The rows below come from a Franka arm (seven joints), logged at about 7 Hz.
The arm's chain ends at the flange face. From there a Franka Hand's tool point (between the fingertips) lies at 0.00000 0.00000 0.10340 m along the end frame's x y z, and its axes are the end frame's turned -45 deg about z.
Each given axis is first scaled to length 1.
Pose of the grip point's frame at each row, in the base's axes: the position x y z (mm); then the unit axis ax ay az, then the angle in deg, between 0 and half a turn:
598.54 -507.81 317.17 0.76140 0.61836 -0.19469 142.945
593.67 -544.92 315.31 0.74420 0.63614 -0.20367 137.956
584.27 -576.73 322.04 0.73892 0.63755 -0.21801 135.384
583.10 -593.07 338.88 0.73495 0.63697 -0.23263 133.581
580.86 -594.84 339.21 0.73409 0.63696 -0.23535 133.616
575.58 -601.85 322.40 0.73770 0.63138 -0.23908 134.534
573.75 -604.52 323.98 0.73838 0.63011 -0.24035 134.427
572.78 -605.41 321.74 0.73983 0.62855 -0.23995 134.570
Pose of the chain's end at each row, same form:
587.57 -437.99 392.64 0.95709 0.28498 -0.05256 137.281
576.93 -470.04 384.62 0.95009 0.30914 -0.04194 132.321
566.48 -498.47 387.23 0.94851 0.31347 -0.04545 129.334
565.25 -512.14 400.71 0.94750 0.31547 -0.05219 127.036
563.36 -513.69 400.86 0.94718 0.31596 -0.05494 126.946
560.07 -520.92 384.86 0.94889 0.30940 -0.06223 127.613
558.42 -523.38 386.21 0.94929 0.30801 -0.06302 127.458
557.72 -524.37 384.17 0.94995 0.30593 -0.06321 127.606

